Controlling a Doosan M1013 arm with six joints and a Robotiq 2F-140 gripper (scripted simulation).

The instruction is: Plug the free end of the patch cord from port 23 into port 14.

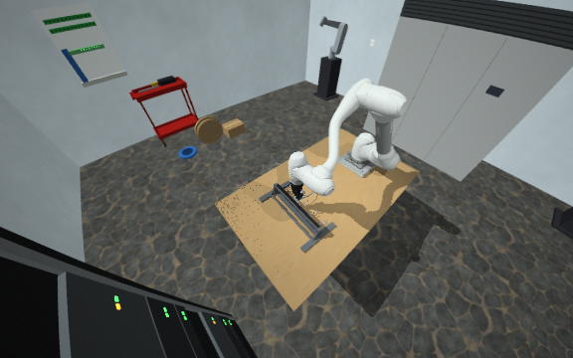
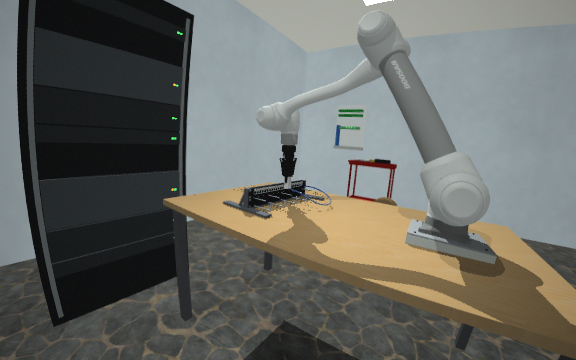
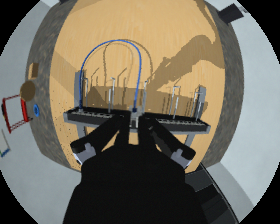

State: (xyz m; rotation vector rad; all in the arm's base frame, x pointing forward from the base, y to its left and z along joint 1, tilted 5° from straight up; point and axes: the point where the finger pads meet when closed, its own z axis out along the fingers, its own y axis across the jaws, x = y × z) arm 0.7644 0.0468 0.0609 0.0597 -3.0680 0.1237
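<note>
My gripper is now 10 mm short of the free end of patch cord and 30 mm above it.
</note>
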